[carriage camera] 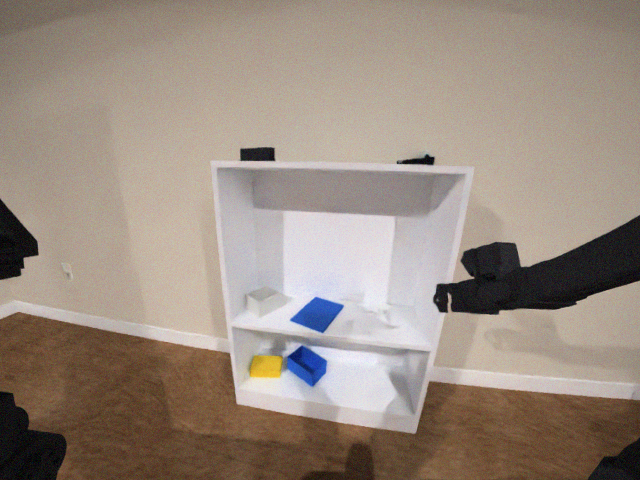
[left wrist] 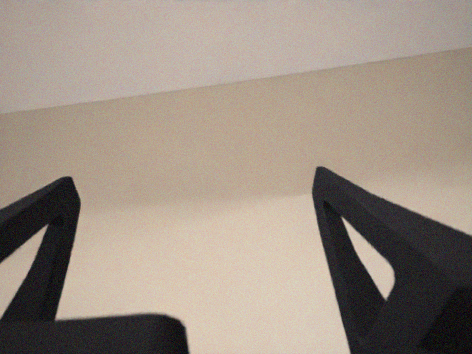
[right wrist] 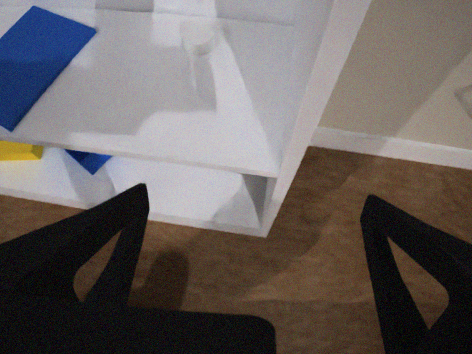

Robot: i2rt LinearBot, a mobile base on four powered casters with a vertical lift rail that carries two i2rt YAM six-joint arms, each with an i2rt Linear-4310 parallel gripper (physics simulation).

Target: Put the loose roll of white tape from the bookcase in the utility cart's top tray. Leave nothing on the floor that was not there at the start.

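Places are measured from the left arm's base along level axes (x left, y back, z up), in centimetres.
Pixels of known places: left gripper, fingertip midpoint: (left wrist: 197,183); right gripper, fingertip midpoint: (carriage camera: 451,300) (right wrist: 256,201).
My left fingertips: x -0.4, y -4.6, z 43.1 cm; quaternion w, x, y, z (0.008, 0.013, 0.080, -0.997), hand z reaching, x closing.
Observation:
Behind a point stands the place of what it marks.
The white bookcase (carriage camera: 336,166) {z 45.2, x -35.2, y -59.5 cm} (right wrist: 326,75) {z 5.4, x -73.0, y -55.6 cm} stands against the wall. A small white roll of tape (right wrist: 200,37) {z -12.0, x -60.0, y -76.0 cm} sits on its middle shelf toward the right, at the back; in the carriage view it is washed out against the shelf. My right gripper (carriage camera: 442,298) {z 10.8, x -67.8, y -44.3 cm} (right wrist: 256,201) {z 10.8, x -67.8, y -44.3 cm} is open and empty, in front of the bookcase's right side and apart from the roll. My left gripper (left wrist: 197,183) {z 43.1, x -0.4, y -4.6 cm} is open and empty, facing the wall; dark parts of the left arm show at the carriage view's left edge. The utility cart does not show in these views.
The middle shelf also holds a grey-white box (carriage camera: 264,302) {z -7.7, x -8.7, y -68.7 cm} and a blue flat folder (carriage camera: 317,314) {z -13.6, x -30.4, y -71.1 cm} (right wrist: 42,65) {z -13.5, x -35.1, y -71.9 cm}. The bottom shelf holds a yellow block (carriage camera: 266,366) {z -45.0, x -6.7, y -72.6 cm} and a blue open bin (carriage camera: 306,365) {z -49.4, x -25.2, y -79.1 cm}. Two black objects, one left (carriage camera: 257,153) {z 49.9, x -6.7, y -74.1 cm} and one right (carriage camera: 416,160) {z 49.3, x -64.9, y -76.8 cm}, stand on top.

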